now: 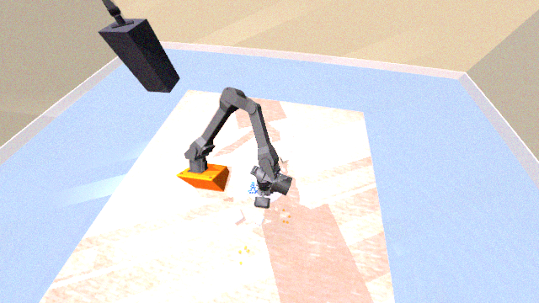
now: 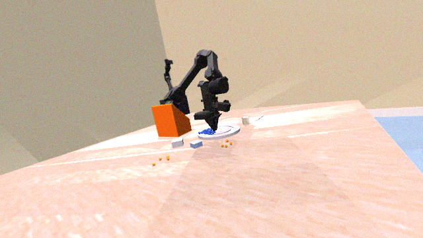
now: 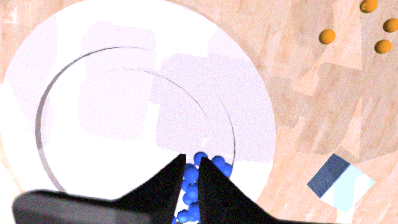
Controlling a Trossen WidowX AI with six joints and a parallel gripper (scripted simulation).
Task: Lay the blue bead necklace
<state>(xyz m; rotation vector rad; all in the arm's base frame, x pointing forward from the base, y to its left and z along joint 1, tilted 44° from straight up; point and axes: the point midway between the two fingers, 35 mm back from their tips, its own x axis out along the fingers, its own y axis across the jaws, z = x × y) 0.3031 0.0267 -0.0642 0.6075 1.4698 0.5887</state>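
The round white bead board is 40 mm to the left of my gripper tip, 10 mm below it and 10 mm behind it. From my gripper tip the other things lie so: white block (130 mm to the right, 110 mm behind, 10 mm below); light blue cube (130 mm to the right, 10 mm below, 10 mm behind); beige cube (180 mm to the left, 80 mm ahead).
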